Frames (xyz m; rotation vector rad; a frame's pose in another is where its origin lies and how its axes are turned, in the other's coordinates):
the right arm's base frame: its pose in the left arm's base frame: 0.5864 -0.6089 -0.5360 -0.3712 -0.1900 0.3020
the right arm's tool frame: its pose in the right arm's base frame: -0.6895 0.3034 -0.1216 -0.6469 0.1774 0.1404
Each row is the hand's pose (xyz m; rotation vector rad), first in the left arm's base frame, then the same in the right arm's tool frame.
Working: the left arm's base frame: its pose in the right arm's tool frame: 0.2110 -0.4879 0.9033 1.0510 0.0824 -0.3400

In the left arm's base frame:
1: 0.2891 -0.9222 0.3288 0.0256 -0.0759 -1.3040
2: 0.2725 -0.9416 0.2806 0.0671 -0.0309 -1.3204
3: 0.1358 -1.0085 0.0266 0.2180 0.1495 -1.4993
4: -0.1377 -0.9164 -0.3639 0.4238 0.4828 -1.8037
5: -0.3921 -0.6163 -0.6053 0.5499 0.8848 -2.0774
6: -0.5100 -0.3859 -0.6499 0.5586 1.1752 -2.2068
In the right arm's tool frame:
1: 0.1637 -1.2540 0.2304 0.8838 0.7076 -1.5525
2: 0.1465 -1.2173 0.1939 0.9299 0.7542 -1.5510
3: 0.0204 -0.9964 0.0423 1.0604 1.0094 -1.6405
4: -0.1722 -0.5541 -0.0132 1.1995 1.4928 -1.7605
5: -0.2956 -0.1512 0.1753 1.2158 2.0503 -1.7786
6: -0.3305 0.0186 0.3726 -1.1197 -2.3802 1.6747

